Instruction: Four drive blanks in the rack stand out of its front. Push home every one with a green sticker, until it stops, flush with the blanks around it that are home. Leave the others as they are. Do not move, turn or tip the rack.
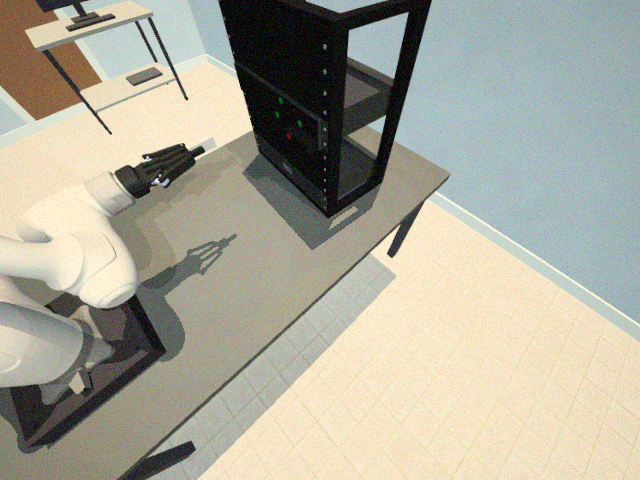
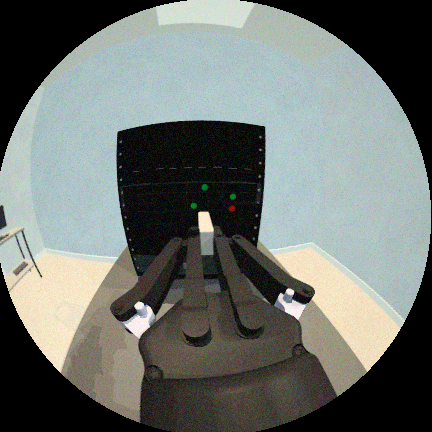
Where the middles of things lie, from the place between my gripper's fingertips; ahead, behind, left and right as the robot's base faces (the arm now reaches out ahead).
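Scene:
Black rack (image 1: 304, 95) seen 360 mm ahead of my hand and 50 mm below it.

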